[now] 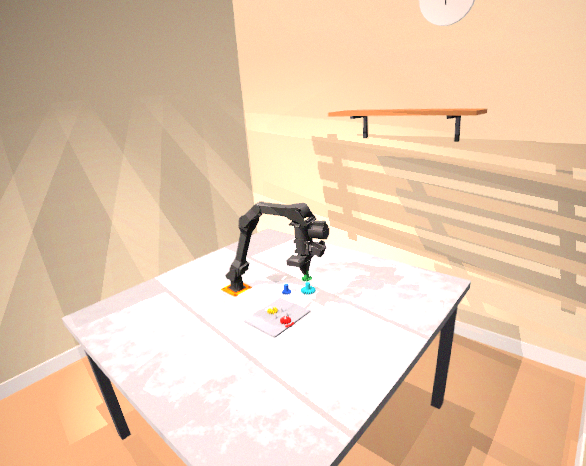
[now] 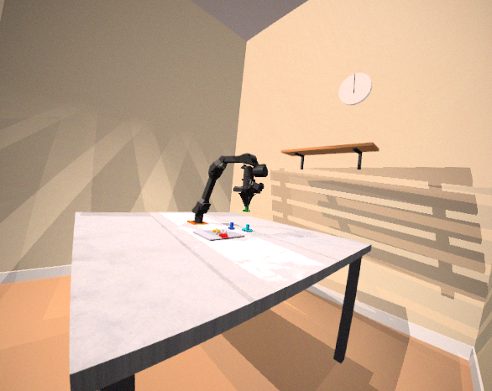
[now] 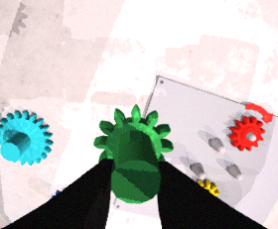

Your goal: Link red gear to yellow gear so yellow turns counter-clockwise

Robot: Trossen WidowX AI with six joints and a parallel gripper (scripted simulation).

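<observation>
Right now my gripper tip is 1 cm short of the red gear, 14 cm to the left of it and 14 cm above it. From my gripper tip the other things lie so: green gear (1 cm below); then yellow gear (8 cm behind, 13 cm to the right, 14 cm below); then teal gear (9 cm behind, 9 cm to the left, 14 cm below).
</observation>
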